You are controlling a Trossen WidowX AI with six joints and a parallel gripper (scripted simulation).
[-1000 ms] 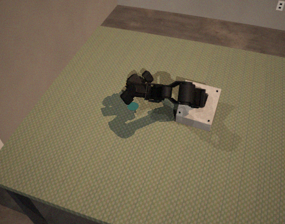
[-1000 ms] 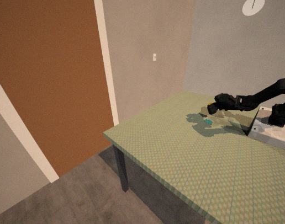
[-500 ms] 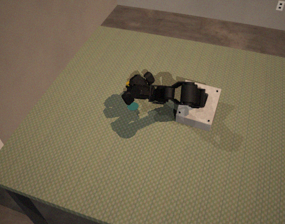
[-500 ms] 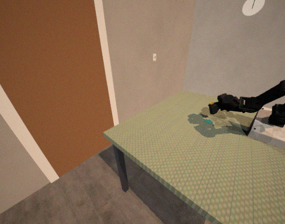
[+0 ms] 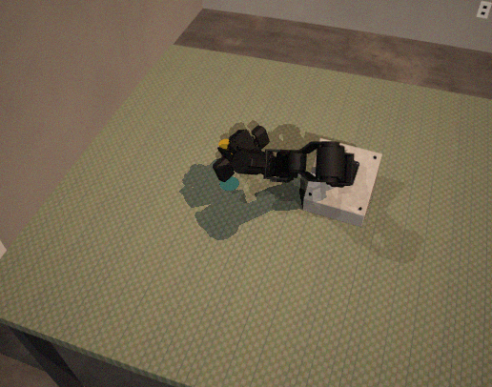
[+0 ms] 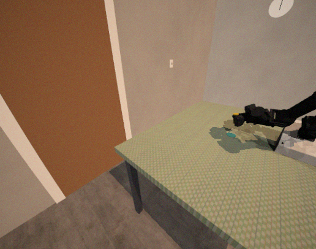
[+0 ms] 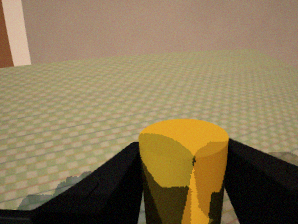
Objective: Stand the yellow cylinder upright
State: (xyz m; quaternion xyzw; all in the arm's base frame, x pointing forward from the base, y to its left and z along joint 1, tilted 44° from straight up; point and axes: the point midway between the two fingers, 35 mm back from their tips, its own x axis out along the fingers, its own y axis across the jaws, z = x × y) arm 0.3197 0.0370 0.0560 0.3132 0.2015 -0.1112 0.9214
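The cyan circle lies 1 cm ahead of my hand and 15 cm below it. The rest, counted from my hand: yellow tall cylinder: 1 cm ahead, 1 cm to the right, 2 cm below.
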